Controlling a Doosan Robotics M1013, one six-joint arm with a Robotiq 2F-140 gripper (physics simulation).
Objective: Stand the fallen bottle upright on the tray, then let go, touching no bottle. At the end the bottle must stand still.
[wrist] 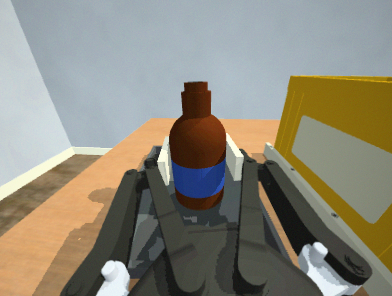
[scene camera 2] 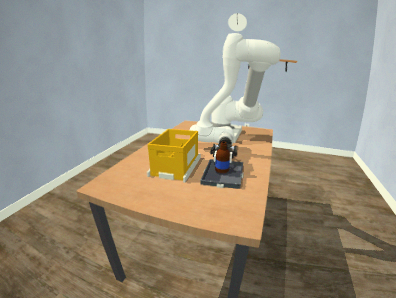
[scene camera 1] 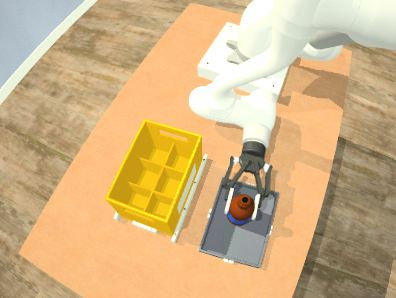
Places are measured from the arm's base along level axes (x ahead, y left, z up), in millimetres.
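Pixels of known places: gripper, between the fingertips: [scene camera 2: 222, 159] [scene camera 1: 239, 215].
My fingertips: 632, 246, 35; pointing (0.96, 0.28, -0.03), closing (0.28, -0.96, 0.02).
For each thing: its middle in the pictures, then the offset to it from my fingertips, as dx, dy, dz. Level surfaces: height alone.
- brown bottle, middle of its body: [wrist: 197, 145] [scene camera 1: 241, 207] [scene camera 2: 222, 156] -21, -6, +8
- yellow crate, middle of its body: [scene camera 1: 158, 178] [scene camera 2: 175, 152] +22, -266, +0
- wooden table, height of its surface: dz -87
A brown bottle [scene camera 1: 241, 208] [scene camera 2: 222, 156] [wrist: 198, 145] with a blue label is upright, its neck pointing up. My gripper [scene camera 1: 242, 206] [scene camera 2: 223, 155] [wrist: 197, 144] is shut on it, one white fingertip pad on each side of its body, with the arm's wrist reaching in low and level. The bottle is inside the outline of the grey tray [scene camera 1: 231, 255] [scene camera 2: 213, 185] [wrist: 145, 240], toward the tray's robot-side half. Its base is at or very near the tray floor; whether it touches cannot be told.
A yellow crate [scene camera 1: 116, 204] [scene camera 2: 167, 165] [wrist: 345, 105] with several empty compartments stands beside the tray, with a white rail between them. The crate's walls rise well above the tray's low rim. The robot's white base stands at the back of the wooden table [scene camera 1: 115, 135] [scene camera 2: 175, 210].
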